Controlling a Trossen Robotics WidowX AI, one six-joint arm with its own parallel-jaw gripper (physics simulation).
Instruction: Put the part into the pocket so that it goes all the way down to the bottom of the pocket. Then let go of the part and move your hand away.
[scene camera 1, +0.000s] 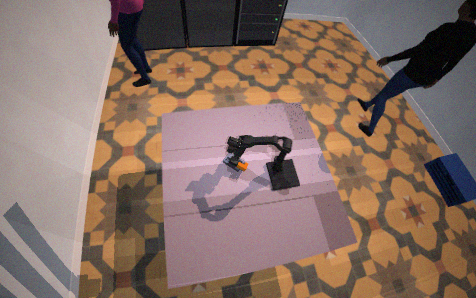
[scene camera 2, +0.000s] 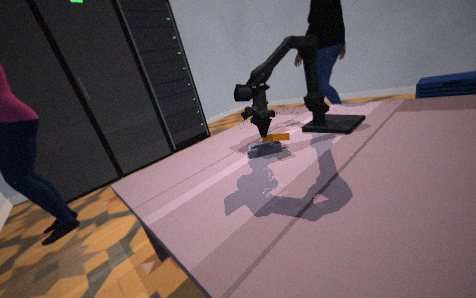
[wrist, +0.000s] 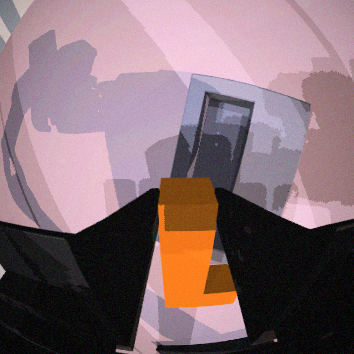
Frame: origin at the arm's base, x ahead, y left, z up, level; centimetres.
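Seen in the pictures: gripper, between the fingertips: (scene camera 2: 263, 137) (wrist: 186, 195); arm's base, origin of its link: (scene camera 1: 276, 168) (scene camera 2: 319, 123).
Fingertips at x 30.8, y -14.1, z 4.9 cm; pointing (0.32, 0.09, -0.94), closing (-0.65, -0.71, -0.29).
Note:
Pixels of each thing's middle, then the offset from my fingertips to it. Level surfaces: height alone.
- orange part, middle of its body: (wrist: 204, 255) (scene camera 2: 274, 137) (scene camera 1: 240, 163) dx -4.4, dy +2.7, dz -1.8 cm
- grey-blue block, middle of its body: (wrist: 231, 176) (scene camera 2: 264, 147) (scene camera 1: 233, 161) dx -1.6, dy -1.8, dz -5.5 cm
- pink table top, height of its surface: dz -7.3 cm
An orange part (scene camera 1: 243, 166) (scene camera 2: 280, 137) (wrist: 187, 250) with a short side foot at its lower right in the wrist view is held between the two black fingers. My gripper (scene camera 1: 237, 160) (scene camera 2: 264, 135) (wrist: 186, 195) is shut on it. A grey-blue block (scene camera 1: 228, 160) (scene camera 2: 266, 150) (wrist: 287, 130) lies on the table below the fingers. Its long dark pocket (wrist: 225, 135) runs slightly tilted in the wrist view. The part looks above the block and offset toward the arm's base. It hides the near end of the pocket, so that end's shape and any contact cannot be told.
The arm's black base plate (scene camera 1: 283, 175) (scene camera 2: 334, 124) stands on the pink table top (scene camera 1: 240, 250) (scene camera 2: 390, 215). The arm's shadow falls across the table beside the block. Dark cabinets, two people and a blue crate (scene camera 1: 452, 179) (scene camera 2: 445, 86) are beyond the table.

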